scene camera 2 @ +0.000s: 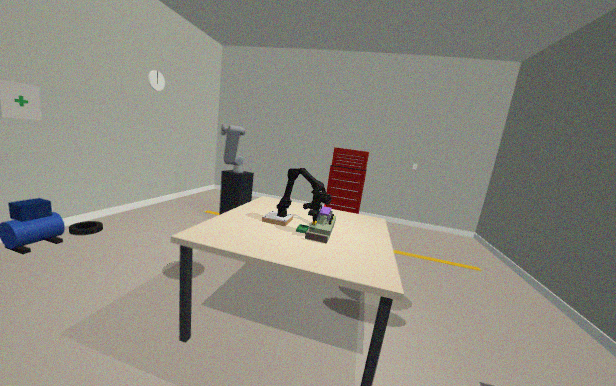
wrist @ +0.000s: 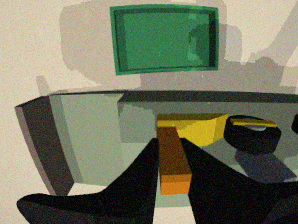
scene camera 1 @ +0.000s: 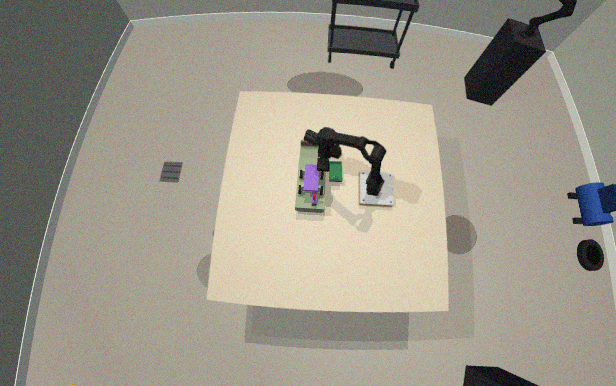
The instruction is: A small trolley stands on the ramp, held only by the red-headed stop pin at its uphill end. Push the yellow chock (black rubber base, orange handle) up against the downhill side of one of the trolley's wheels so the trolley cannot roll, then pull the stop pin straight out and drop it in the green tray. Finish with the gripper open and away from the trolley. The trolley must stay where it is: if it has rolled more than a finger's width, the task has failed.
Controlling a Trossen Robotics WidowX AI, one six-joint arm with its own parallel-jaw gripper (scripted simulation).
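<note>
Through the wrist view I see my gripper (wrist: 168, 143) and a yellow chock (wrist: 175, 176). A green tray (wrist: 144, 41) is visible to me there as well, together with a dark stop block (wrist: 35, 117).
</note>
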